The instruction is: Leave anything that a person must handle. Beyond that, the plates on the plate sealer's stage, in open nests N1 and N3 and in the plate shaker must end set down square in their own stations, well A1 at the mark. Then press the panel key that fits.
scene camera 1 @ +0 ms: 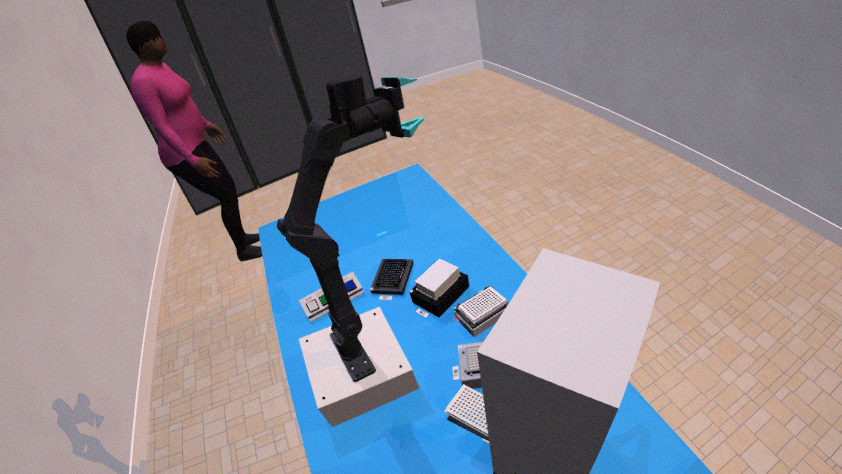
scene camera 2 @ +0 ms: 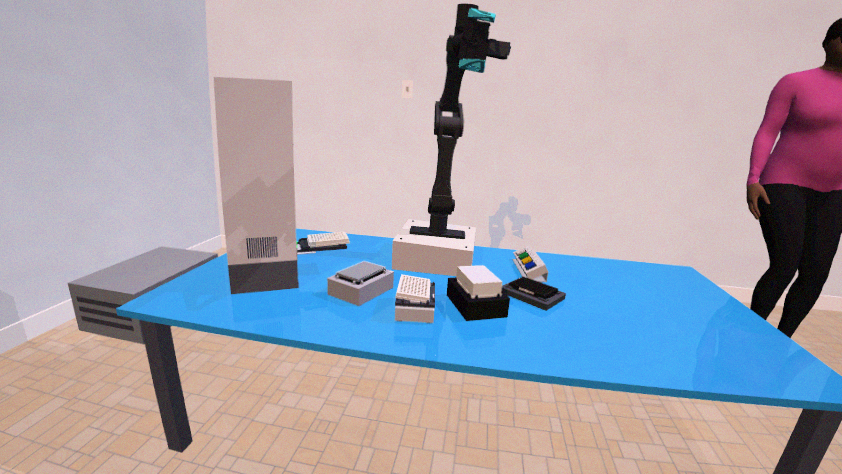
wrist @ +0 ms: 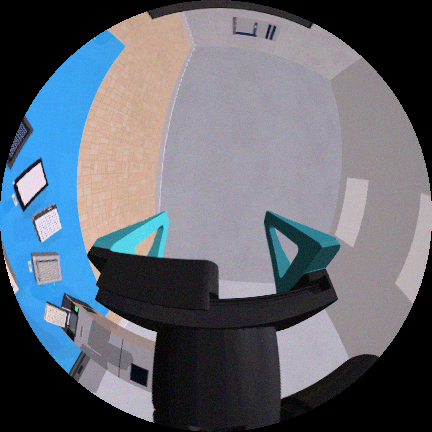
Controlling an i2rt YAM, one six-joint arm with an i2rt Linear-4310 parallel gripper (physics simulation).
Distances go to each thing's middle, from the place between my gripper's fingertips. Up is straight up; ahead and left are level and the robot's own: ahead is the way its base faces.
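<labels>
Button panel (scene camera 1: 315, 305): my gripper is now 36 cm past it, 25 cm to the right of it and 66 cm above it.
</labels>
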